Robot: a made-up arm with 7 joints.
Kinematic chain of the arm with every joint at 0, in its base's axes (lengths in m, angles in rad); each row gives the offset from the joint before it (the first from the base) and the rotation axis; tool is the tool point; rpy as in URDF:
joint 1: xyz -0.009 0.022 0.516 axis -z
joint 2: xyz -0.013 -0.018 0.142 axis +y
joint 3: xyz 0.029 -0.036 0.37 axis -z
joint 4: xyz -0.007 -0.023 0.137 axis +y
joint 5: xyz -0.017 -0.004 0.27 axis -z
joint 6: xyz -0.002 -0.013 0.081 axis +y
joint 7: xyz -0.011 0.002 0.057 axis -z
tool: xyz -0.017 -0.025 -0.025 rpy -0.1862 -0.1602 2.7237
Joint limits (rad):
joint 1: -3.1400..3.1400
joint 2: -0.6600..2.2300
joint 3: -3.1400..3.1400
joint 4: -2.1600..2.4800
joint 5: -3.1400..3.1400
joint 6: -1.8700..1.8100
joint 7: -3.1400..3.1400
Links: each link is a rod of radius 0.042 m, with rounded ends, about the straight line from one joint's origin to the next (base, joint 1, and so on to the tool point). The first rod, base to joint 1, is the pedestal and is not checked.
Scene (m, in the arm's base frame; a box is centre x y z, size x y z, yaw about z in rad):
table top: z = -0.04
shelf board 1: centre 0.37 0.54 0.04 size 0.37 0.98 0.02 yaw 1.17
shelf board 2: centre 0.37 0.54 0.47 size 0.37 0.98 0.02 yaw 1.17
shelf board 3: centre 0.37 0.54 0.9 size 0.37 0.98 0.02 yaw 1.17
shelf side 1: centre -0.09 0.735 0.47 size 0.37 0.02 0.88 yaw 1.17
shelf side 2: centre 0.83 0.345 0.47 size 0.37 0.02 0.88 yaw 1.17
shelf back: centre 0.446 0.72 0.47 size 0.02 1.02 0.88 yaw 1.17
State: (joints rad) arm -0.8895 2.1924 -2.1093 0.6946 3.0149 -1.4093 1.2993
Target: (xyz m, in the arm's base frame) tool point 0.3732 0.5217 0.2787
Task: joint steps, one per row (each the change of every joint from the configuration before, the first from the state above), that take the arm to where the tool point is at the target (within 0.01 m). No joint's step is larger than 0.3 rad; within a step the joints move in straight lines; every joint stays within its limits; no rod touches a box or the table.
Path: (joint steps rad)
1: 0.1997 0.0216 -0.0279 0.0347 -0.0060 -0.0230 -0.0111

